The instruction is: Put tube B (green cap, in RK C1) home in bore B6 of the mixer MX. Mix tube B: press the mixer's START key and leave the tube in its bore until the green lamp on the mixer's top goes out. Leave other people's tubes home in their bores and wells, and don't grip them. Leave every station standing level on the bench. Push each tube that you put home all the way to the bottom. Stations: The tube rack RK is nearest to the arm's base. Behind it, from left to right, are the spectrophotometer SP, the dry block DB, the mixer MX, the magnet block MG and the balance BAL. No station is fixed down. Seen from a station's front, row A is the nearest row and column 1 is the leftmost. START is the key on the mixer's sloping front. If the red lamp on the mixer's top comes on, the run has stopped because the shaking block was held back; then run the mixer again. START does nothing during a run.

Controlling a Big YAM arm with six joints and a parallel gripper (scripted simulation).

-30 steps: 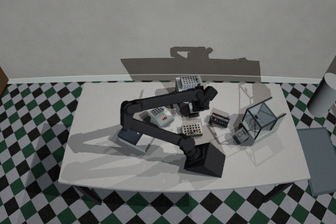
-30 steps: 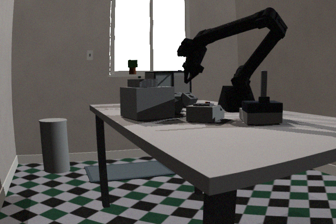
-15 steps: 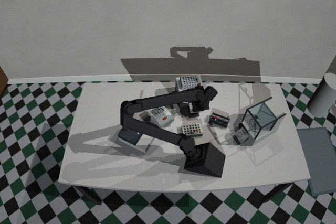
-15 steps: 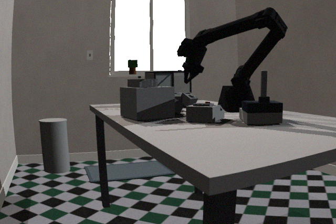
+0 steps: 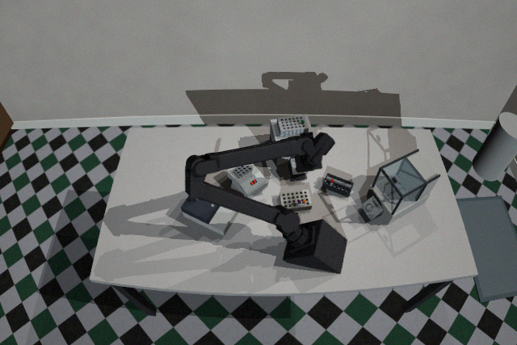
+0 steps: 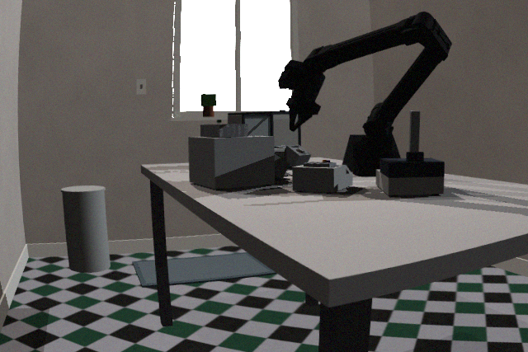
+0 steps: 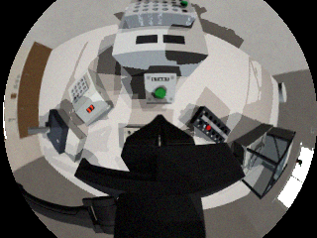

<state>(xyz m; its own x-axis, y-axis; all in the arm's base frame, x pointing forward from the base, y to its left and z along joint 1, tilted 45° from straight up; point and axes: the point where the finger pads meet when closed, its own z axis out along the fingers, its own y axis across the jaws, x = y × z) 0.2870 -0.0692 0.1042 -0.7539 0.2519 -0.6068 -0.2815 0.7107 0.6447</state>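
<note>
My gripper is now 50 mm short of the green start key, 10 mm to the right of it and 80 mm above it. Round my hand: tube B (230 mm ahead, 20 mm to the left); then tube rack RK (90 mm behind, 20 mm to the left, 140 mm below); then magnet block MG (10 mm ahead, 170 mm to the right, 130 mm below).
</note>
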